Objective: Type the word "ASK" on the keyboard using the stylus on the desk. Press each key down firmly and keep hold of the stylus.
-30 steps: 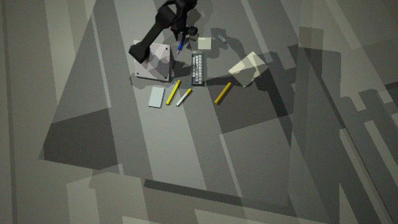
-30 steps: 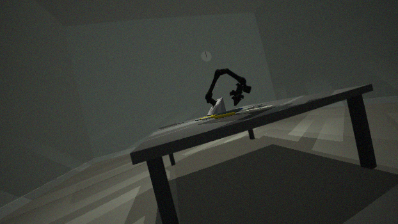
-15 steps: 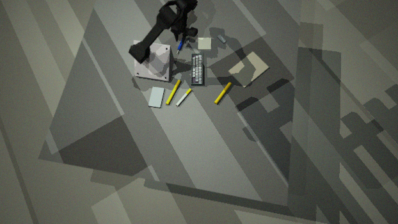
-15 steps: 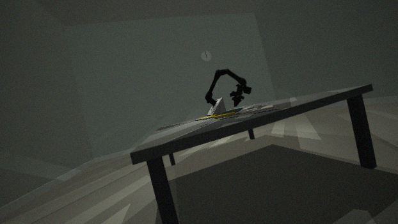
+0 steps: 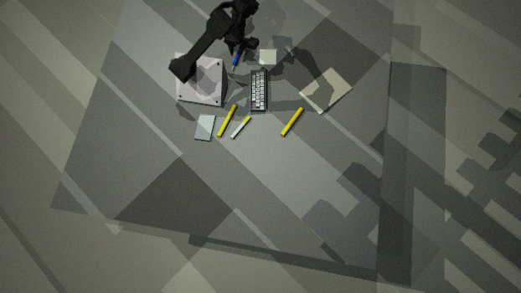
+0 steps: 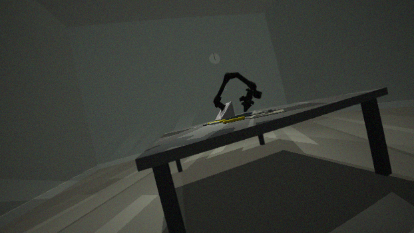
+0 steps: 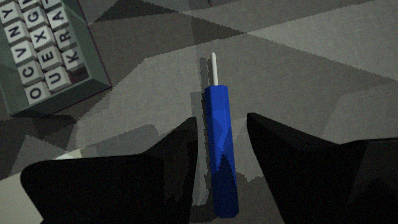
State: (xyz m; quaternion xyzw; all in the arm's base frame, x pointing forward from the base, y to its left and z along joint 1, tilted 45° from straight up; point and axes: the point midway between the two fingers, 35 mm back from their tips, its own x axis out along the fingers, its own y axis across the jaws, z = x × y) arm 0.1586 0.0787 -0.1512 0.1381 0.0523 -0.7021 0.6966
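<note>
Right now the blue stylus is 1 cm to the right of my gripper tip and 3 cm below it. From my gripper tip the other things lie so: cream note: 14 cm ahead, 5 cm to the left, 3 cm below; then thin grey stylus tip: 5 cm to the right, 3 cm below; then grey eraser: 23 cm ahead, 10 cm to the left, 3 cm below.
</note>
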